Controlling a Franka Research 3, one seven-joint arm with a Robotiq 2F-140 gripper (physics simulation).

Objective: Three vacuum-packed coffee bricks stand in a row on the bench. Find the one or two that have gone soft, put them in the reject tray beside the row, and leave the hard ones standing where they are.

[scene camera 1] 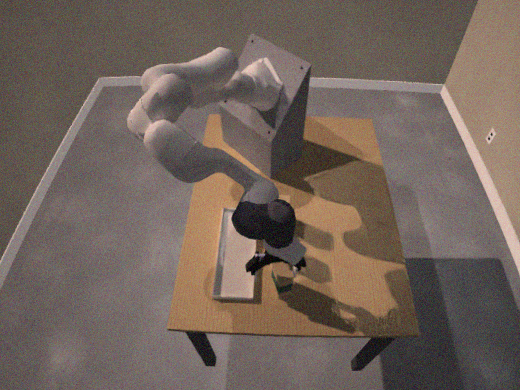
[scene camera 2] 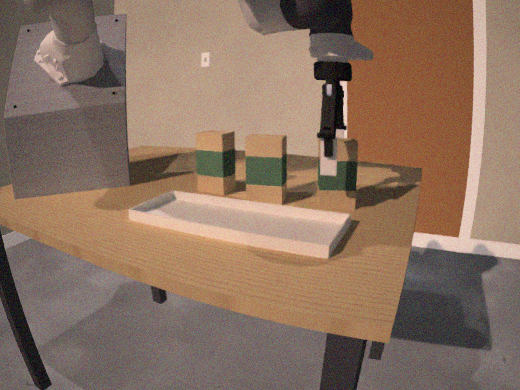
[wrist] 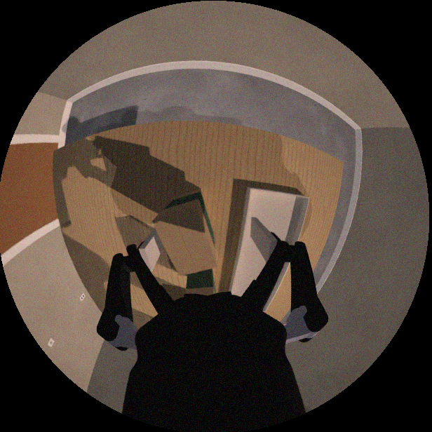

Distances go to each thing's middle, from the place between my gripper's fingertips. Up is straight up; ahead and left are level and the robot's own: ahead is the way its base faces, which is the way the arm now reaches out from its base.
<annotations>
My hand is 18 cm past the white reject tray [scene camera 2: 310,232], 9 cm to the left of it and 8 cm above it.
</annotations>
